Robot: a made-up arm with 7 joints.
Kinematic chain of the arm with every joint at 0, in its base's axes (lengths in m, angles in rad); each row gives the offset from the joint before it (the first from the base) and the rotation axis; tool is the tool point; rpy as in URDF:
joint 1: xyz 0 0 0.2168 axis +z
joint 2: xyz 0 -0.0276 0.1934 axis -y
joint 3: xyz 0 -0.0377 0.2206 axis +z
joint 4: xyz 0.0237 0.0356 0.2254 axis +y
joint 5: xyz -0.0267 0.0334 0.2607 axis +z
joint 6: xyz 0 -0.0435 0.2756 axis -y
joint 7: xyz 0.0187 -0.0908 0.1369 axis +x
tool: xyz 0 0 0 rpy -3.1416 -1.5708 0
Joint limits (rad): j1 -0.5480..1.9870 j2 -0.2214..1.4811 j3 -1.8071..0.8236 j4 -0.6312..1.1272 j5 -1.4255..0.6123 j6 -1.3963..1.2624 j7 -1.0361..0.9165
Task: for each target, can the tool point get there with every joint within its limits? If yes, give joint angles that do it. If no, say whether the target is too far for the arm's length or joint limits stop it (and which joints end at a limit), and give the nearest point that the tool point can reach.
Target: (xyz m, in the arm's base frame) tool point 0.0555 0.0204 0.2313
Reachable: no: joint limits stop it (at a limit: joint 1, joint 2, joint 3, joint 4, joint 6) | nearest point 0.7922 -0.2641 0.3029 | short by 0.793 m
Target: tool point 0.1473 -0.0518 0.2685
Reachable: no: joint limits stop it (at a limit: joint 2, joint 3, joint 4, joint 6) | nearest point 0.7878 -0.2770 0.3030 | short by 0.680 m
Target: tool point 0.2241 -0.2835 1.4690
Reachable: yes | joints 1.4759 0.2409 -1.2266 0.1706 0.0344 -0.3162 -0.0805
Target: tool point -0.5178 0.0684 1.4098
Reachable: yes | joints -0.3221 0.4720 0.0003 0.1471 -1.0975 -0.2083 -0.8524
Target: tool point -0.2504 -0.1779 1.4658
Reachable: yes | joints 0.0727 0.0285 0.1225 -0.4131 0.0165 -0.0722 -0.4735
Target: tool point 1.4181 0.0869 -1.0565
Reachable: no: too far | nearest point 0.8708 -0.3564 0.2542 | short by 1.488 m
